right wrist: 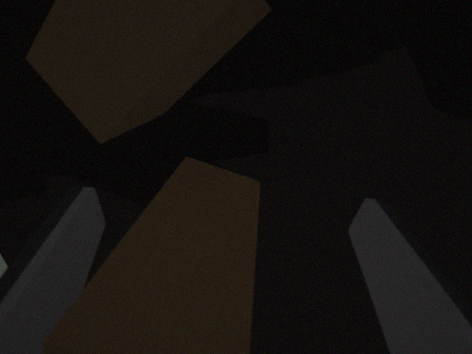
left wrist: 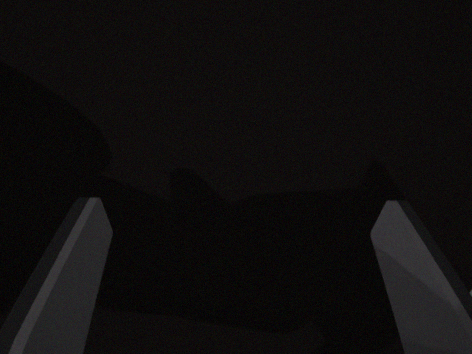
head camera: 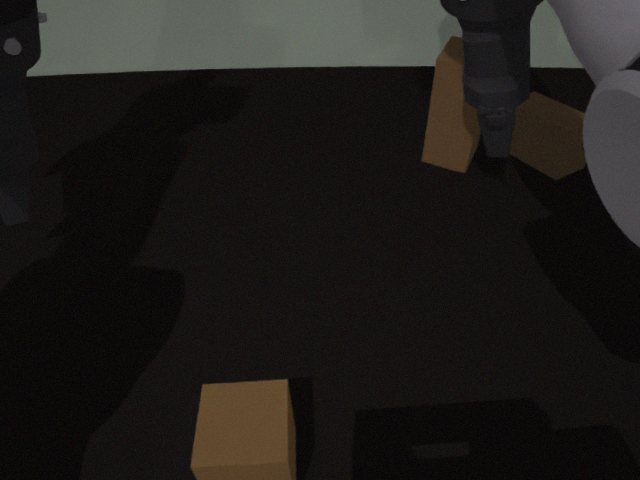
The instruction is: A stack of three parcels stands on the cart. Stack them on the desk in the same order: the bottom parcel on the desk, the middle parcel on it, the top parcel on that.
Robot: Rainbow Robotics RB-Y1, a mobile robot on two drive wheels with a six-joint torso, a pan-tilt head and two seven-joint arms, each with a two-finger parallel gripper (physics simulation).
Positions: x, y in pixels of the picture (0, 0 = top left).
Labels:
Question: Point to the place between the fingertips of the right gripper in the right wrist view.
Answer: At 233, 210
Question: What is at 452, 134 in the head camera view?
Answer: A brown parcel.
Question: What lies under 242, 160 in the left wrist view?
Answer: A dark desk.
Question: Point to a dark desk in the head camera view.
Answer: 187, 227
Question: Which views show the right gripper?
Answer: The right wrist view and the head camera view only.

